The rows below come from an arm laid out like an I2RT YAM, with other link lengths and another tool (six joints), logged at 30 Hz.
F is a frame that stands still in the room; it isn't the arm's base.
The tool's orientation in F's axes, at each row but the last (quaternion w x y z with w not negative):
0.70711 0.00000 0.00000 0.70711
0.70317 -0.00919 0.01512 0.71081
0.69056 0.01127 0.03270 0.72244
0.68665 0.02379 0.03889 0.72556
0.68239 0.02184 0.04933 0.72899
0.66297 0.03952 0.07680 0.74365
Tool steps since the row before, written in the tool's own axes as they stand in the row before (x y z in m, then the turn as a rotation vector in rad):
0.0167 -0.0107 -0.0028 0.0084 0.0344 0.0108
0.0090 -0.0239 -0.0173 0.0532 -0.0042 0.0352
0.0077 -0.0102 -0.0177 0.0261 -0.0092 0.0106
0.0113 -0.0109 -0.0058 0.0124 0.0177 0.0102
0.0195 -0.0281 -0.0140 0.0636 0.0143 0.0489
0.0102 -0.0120 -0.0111 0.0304 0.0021 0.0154
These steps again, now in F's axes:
0.0107 0.0167 -0.0028 -0.0344 0.0084 0.0108
0.0237 0.0087 -0.0178 0.0039 0.0544 0.0333
0.0087 0.0076 -0.0185 0.0086 0.0268 0.0092
0.0097 0.0117 -0.0070 -0.0174 0.0117 0.0115
0.0252 0.0206 -0.0175 -0.0137 0.0646 0.0478
0.0088 0.0107 -0.0134 -0.0032 0.0309 0.0142

